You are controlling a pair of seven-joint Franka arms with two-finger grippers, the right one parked.
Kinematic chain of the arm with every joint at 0, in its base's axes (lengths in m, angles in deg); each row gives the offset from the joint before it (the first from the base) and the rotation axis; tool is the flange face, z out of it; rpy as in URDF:
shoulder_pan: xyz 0 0 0.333 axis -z
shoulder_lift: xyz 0 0 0 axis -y
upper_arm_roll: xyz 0 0 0.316 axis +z
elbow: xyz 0.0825 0 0 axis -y
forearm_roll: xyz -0.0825 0 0.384 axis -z
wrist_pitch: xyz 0 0 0 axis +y
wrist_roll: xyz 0.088 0 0 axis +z
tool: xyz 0 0 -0.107 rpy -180 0 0
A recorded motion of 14 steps. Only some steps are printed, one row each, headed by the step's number.
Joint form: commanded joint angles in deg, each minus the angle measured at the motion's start. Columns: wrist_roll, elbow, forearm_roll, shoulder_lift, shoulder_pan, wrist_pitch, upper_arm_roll.
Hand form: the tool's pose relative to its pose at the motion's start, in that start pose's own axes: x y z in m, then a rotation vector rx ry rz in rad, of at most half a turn. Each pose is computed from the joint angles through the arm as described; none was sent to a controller.
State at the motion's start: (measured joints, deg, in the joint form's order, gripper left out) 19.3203 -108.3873 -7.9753 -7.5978 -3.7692 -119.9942 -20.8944
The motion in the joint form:
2: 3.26 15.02 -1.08 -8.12 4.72 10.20 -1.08
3: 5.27 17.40 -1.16 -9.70 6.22 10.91 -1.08
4: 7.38 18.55 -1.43 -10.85 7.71 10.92 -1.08
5: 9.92 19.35 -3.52 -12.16 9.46 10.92 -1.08
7: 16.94 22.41 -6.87 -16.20 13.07 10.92 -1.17
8: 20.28 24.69 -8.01 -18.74 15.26 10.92 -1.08
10: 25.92 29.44 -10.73 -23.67 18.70 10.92 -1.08
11: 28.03 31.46 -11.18 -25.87 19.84 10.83 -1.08
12: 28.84 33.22 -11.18 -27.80 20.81 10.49 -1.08
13: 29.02 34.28 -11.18 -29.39 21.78 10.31 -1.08
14: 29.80 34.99 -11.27 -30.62 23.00 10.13 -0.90
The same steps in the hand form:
2: 0.0310 0.0536 -0.0265 -0.0175 -0.0494 0.0211
3: 0.0346 0.0690 -0.0288 -0.0269 -0.0488 0.0069
4: 0.0343 0.0849 -0.0268 -0.0308 -0.0484 -0.0051
5: 0.0325 0.1018 -0.0203 -0.0060 -0.0417 -0.0082
7: 0.0323 0.1396 -0.0029 0.0218 -0.0325 -0.0540
8: 0.0323 0.1624 0.0061 0.0240 -0.0289 -0.0755
10: 0.0346 0.1993 0.0228 0.0314 -0.0123 -0.1140
11: 0.0362 0.2124 0.0319 0.0260 -0.0138 -0.1358
12: 0.0373 0.2243 0.0400 0.0138 -0.0168 -0.1398
13: 0.0351 0.2359 0.0498 0.0088 -0.0258 -0.1298
14: 0.0305 0.2486 0.0582 0.0084 -0.0317 -0.1263

